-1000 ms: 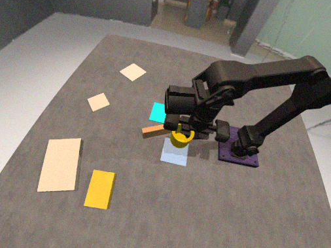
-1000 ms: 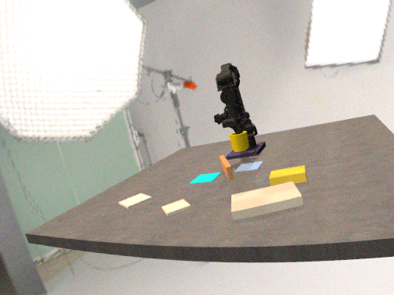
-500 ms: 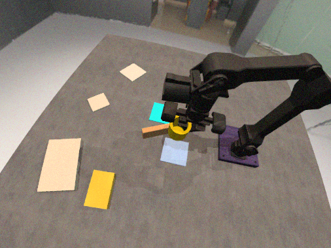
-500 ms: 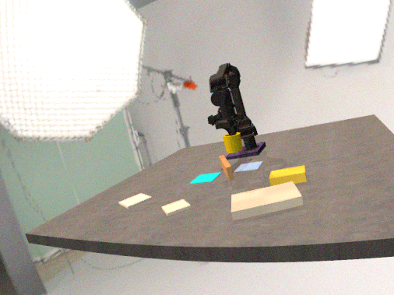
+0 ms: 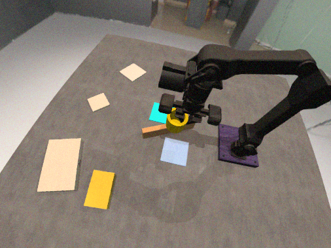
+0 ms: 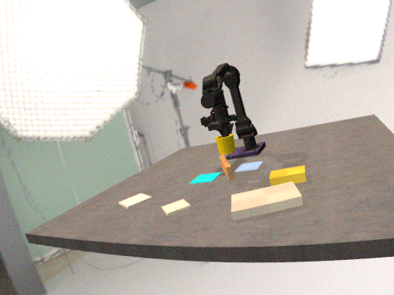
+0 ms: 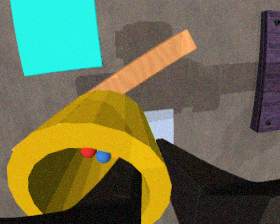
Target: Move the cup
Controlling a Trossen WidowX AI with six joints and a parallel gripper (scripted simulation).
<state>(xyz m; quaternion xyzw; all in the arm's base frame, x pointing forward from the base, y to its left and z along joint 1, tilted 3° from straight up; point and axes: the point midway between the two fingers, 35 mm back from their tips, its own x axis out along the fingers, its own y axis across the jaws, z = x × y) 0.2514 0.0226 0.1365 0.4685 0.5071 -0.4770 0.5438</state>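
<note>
The cyan pad lies 9 cm ahead of my gripper tip, 9 cm to the right of it and 12 cm below it. From my gripper tip the other things lie so: large cream block 36 cm ahead, 26 cm to the left, 10 cm below; then yellow cup 2 cm ahead; then orange bar 4 cm ahead, 1 cm to the right, 10 cm below.
</note>
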